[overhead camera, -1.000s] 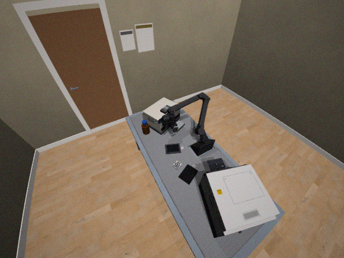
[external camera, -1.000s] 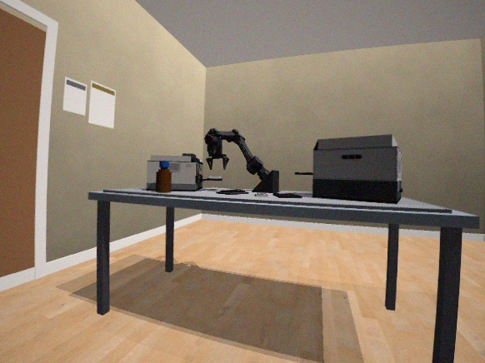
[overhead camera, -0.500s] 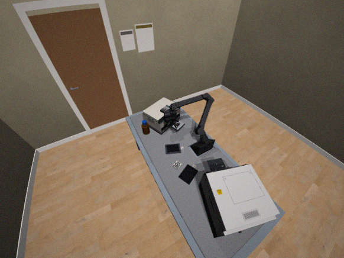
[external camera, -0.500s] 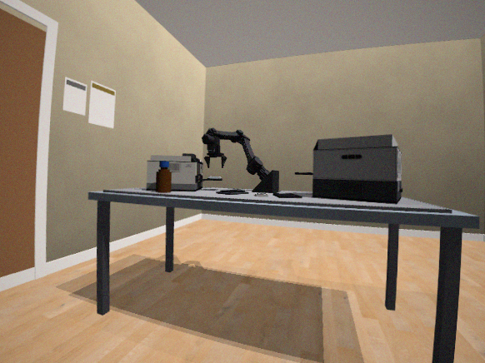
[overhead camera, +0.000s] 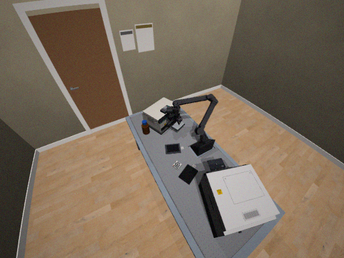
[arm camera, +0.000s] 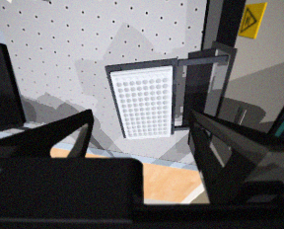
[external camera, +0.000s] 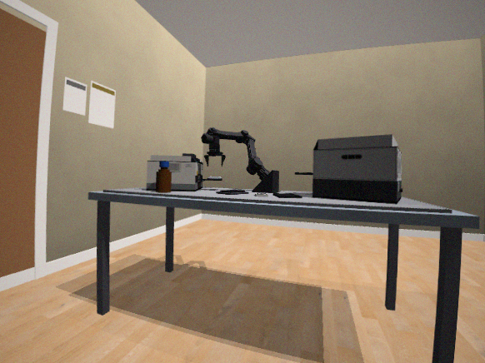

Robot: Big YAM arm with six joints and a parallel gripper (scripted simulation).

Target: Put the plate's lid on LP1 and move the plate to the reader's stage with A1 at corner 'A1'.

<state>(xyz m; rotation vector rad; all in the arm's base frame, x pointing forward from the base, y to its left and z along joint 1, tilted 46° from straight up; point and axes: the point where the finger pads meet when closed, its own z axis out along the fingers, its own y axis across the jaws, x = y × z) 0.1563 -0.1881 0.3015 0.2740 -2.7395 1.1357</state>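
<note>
Right now my hand is 40 mm past the well plate, 20 mm to the left of it and 90 mm above it. From my hand the other things lie so: brown capped bottle 310 mm ahead, 190 mm to the right, 60 mm below; grey-blue LP1 pad 160 mm ahead, 190 mm to the left, 170 mm below; dark see-through lid 160 mm ahead, 190 mm to the left, 160 mm below.
</note>
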